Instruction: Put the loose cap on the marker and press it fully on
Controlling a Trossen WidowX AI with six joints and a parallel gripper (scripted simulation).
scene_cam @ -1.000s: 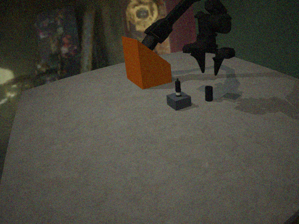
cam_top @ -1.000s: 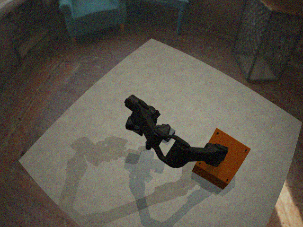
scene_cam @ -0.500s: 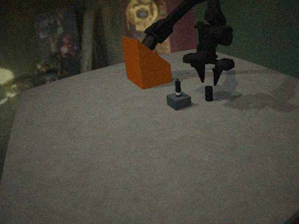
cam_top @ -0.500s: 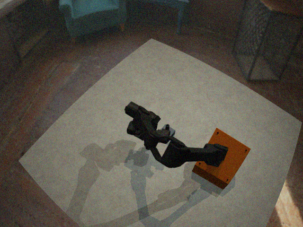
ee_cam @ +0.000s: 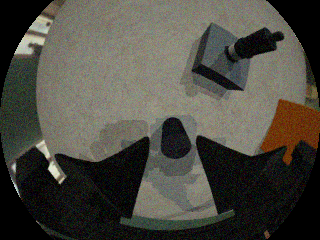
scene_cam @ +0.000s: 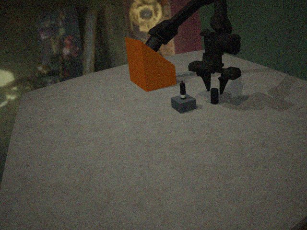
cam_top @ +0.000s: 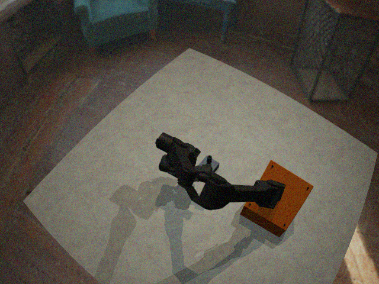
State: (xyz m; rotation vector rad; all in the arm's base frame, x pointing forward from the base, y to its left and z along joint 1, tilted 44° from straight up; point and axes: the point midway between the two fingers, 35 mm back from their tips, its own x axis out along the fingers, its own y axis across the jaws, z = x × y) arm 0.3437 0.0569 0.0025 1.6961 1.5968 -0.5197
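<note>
The dark cap is 10 mm below my gripper tip. Also, from my gripper tip: grey holder block (50 mm behind, 110 mm to the right, 20 mm below).
</note>
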